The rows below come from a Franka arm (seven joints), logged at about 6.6 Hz.
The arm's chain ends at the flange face. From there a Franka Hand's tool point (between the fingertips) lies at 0.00 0.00 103.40 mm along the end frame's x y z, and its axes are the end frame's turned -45 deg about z.
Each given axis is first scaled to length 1.
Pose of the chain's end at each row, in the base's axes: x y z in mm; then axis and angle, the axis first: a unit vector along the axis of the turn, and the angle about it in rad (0 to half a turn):
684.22 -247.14 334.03 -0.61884 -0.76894 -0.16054 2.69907
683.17 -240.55 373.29 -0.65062 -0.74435 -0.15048 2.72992
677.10 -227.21 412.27 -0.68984 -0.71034 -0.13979 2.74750
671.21 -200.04 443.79 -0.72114 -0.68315 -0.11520 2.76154
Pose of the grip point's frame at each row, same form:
669.73 -195.44 245.66 -0.27351 -0.93370 -0.23106 2.85498
671.77 -191.44 283.02 -0.31232 -0.92505 -0.21621 2.87590
668.08 -180.07 320.68 -0.36141 -0.90998 -0.20325 2.88406
661.57 -156.68 350.41 -0.40099 -0.89855 -0.17834 2.87840

